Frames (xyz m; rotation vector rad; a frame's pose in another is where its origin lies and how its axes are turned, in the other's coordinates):
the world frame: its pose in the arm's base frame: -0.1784 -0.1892 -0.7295 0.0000 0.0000 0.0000
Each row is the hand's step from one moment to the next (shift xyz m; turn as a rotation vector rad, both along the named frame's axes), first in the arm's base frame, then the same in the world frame.
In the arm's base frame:
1: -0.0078 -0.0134 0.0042 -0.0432 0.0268 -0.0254
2: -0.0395 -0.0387 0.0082 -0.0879 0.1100 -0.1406
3: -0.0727 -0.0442 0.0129 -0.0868 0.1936 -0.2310
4: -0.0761 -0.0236 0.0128 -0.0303 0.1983 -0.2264
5: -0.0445 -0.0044 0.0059 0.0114 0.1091 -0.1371
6: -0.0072 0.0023 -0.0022 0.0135 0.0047 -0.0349
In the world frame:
1: -0.0078 -0.0134 0.0042 -0.0432 0.0268 -0.0254
2: -0.0395 -0.0387 0.0082 -0.0879 0.1100 -0.1406
3: -0.0727 -0.0442 0.0129 -0.0868 0.1936 -0.2310
4: -0.0761 -0.0236 0.0128 -0.0303 0.1983 -0.2264
5: -0.0445 -0.0044 0.0059 0.0114 0.1091 -0.1371
6: -0.0072 0.0023 -0.0022 0.0135 0.0047 -0.0349

